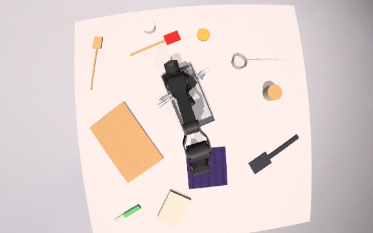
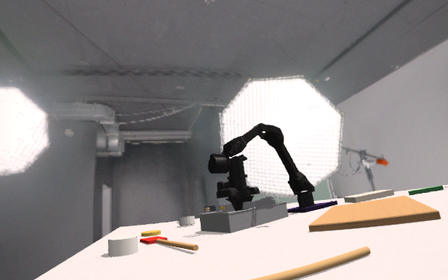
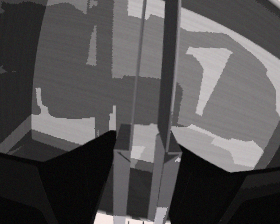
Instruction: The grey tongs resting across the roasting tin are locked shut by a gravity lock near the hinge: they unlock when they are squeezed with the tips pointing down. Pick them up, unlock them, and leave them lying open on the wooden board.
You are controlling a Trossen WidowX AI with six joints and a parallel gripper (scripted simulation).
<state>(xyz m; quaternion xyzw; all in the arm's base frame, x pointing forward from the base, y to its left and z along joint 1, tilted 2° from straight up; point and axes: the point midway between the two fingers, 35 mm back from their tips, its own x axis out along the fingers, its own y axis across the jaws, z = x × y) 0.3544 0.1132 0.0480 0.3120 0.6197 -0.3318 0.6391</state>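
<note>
Right now the grey roasting tin is 4 cm to the right of my gripper tip and 3 cm behind it. The rest, counted from my gripper tip: red-headed spatula: 27 cm ahead, 12 cm to the left, 3 cm below; then yellow puck: 32 cm ahead, 11 cm to the right, 2 cm below; then yellow slider: 7 cm to the right, 5 cm ahead, 4 cm above.
</note>
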